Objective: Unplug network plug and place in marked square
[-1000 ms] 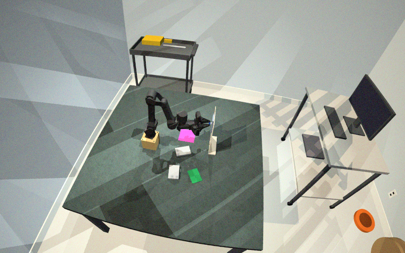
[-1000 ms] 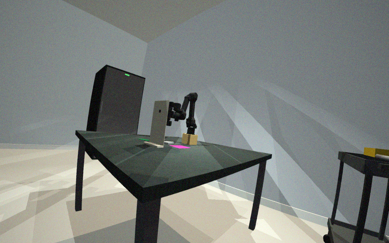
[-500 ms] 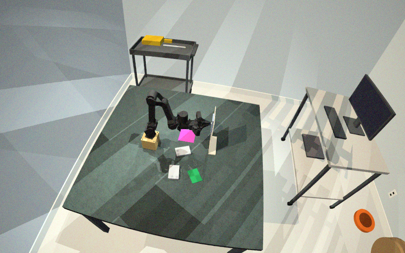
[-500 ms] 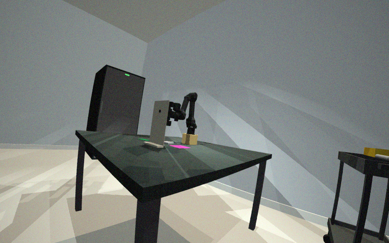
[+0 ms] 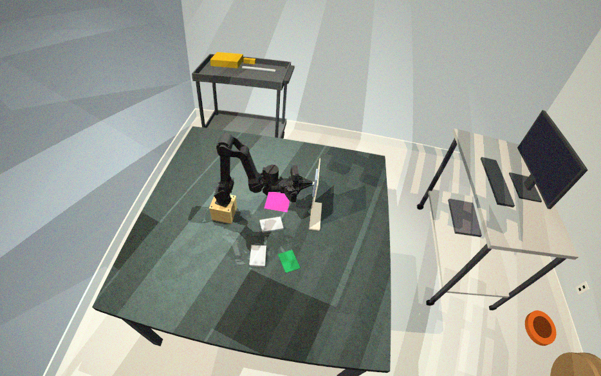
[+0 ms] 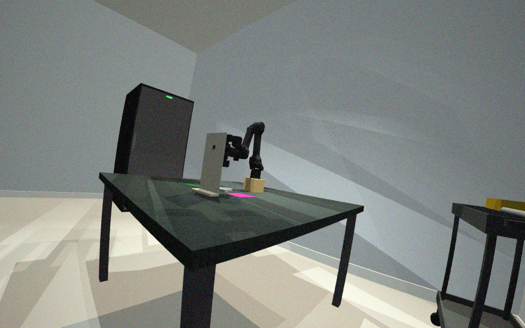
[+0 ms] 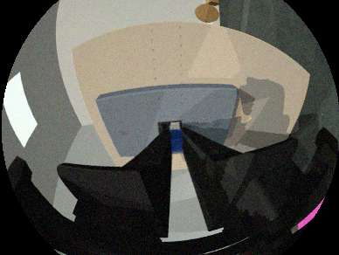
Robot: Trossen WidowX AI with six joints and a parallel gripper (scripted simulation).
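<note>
The magenta marked square lies 240 mm below my gripper tip, 170 mm behind it and 30 mm to the left of it. The rest, counted from my gripper tip: green patch 280 mm to the right, 240 mm below; then beige panel 90 mm below, 30 mm ahead, 10 mm to the left; then network plug right at my gripper tip.
</note>
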